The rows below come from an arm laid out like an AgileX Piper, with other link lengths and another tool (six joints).
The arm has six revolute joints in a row. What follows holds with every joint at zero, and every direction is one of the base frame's.
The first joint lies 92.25 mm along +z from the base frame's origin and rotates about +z.
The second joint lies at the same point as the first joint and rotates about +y.
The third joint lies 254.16 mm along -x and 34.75 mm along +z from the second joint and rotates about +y.
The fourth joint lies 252.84 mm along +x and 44.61 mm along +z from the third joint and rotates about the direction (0.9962, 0, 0.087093).
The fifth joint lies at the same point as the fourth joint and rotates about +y.
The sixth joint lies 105.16 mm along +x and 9.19 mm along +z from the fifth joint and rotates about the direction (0.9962, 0, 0.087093).
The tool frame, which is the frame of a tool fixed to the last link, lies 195.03 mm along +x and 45 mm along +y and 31.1 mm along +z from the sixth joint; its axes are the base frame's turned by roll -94.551, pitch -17.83 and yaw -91.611 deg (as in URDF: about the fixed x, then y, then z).
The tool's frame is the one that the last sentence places.
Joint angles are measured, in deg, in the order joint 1, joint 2, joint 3, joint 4, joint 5, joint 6. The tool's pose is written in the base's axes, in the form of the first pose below.
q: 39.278 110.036 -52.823 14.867 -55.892 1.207
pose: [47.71, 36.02, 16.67, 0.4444, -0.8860, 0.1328, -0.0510, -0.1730, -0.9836]
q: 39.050 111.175 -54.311 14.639 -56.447 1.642
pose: [48.21, 36.18, 17.05, 0.4412, -0.8885, 0.1262, -0.0402, -0.1600, -0.9863]
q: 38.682 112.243 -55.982 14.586 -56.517 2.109
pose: [48.88, 36.22, 17.39, 0.4357, -0.8925, 0.1163, -0.0351, -0.1460, -0.9887]
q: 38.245 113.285 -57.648 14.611 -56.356 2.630
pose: [49.60, 36.18, 17.63, 0.4294, -0.8970, 0.1047, -0.0342, -0.1320, -0.9907]
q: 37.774 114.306 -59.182 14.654 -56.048 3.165
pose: [50.33, 36.08, 17.70, 0.4232, -0.9012, 0.0932, -0.0371, -0.1200, -0.9921]
